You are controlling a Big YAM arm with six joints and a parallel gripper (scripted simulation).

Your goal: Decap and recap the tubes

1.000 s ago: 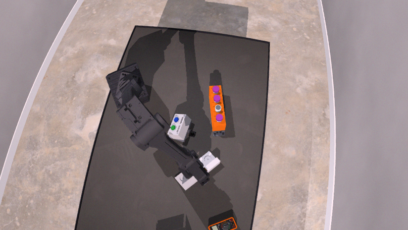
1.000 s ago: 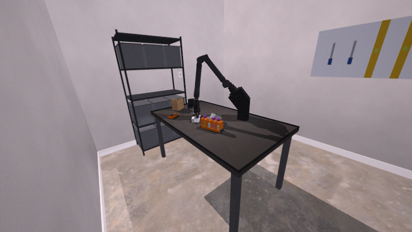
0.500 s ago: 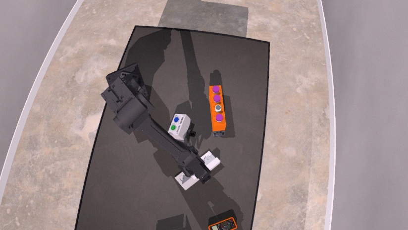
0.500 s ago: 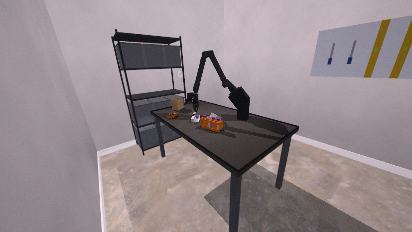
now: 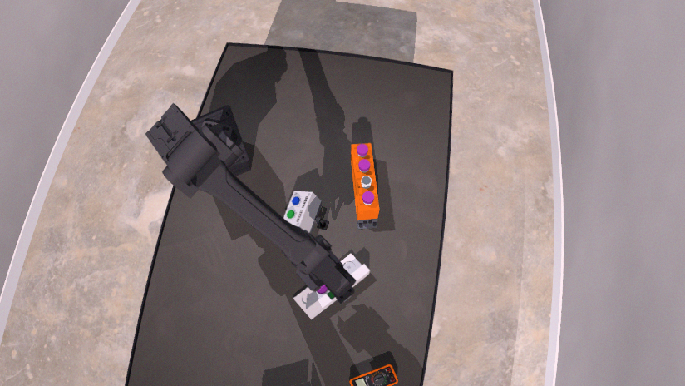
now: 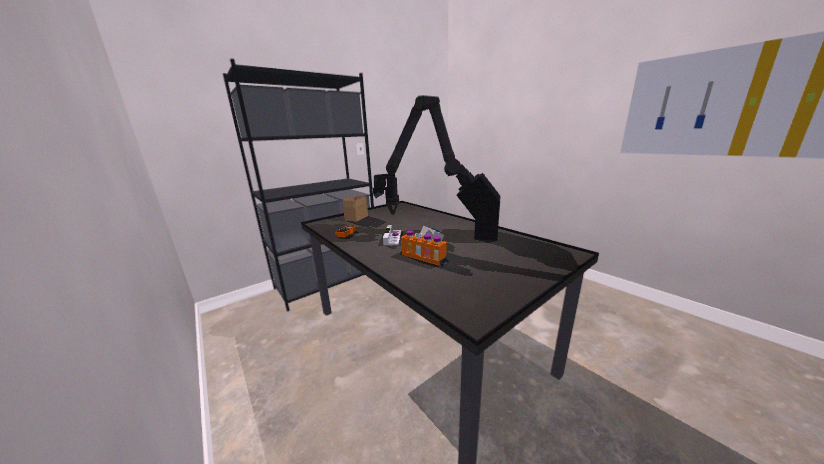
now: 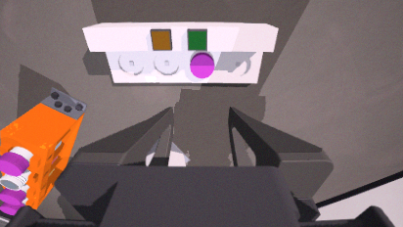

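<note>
Right now my hand is 110 mm short of the cap, 250 mm to the right of it and 40 mm above it. The rest, counted from my hand: green key (110 mm behind, 210 mm to the left, 80 mm below); then blue key (100 mm behind, 250 mm to the left, 80 mm below); then key housing (90 mm behind, 230 mm to the left, 100 mm below).
</note>
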